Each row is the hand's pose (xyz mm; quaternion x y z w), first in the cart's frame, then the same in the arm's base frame.
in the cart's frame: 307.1 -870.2 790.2 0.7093 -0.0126 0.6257 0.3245
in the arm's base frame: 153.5 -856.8 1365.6 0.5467 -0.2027 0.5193 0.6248
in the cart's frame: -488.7 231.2 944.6 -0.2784 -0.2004 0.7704 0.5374
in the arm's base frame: 320.2 469.6 1077.5 -0.4705 -0.0170 0.5199 0.7128
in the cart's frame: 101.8 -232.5 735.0 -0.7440 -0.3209 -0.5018 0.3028
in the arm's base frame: 443.1 -298.4 1128.5 0.8001 0.1257 0.5853 0.0376
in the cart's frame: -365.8 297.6 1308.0 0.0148 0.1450 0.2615 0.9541
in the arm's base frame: 436.9 557.0 1438.5 -0.0951 0.0856 -0.1226 0.9842
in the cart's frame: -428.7 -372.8 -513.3 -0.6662 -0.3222 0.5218 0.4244
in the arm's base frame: 23.3 -468.5 -157.7 -0.8329 -0.0162 0.3174 0.4530
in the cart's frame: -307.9 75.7 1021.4 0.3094 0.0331 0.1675 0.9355
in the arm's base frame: 341.5 271.2 1228.9 0.1457 -0.1351 -0.1611 0.9667
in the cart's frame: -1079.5 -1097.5 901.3 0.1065 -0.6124 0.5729 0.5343
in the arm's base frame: -1016.6 -98.7 1158.3 -0.2482 -0.5620 0.4320 0.6603
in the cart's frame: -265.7 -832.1 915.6 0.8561 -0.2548 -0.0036 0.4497
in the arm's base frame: -243.5 -425.3 1327.7 0.6292 -0.5798 -0.0558 0.5146
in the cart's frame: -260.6 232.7 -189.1 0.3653 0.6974 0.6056 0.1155
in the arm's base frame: 543.7 -45.5 66.6 0.5182 0.5874 0.4437 0.4354
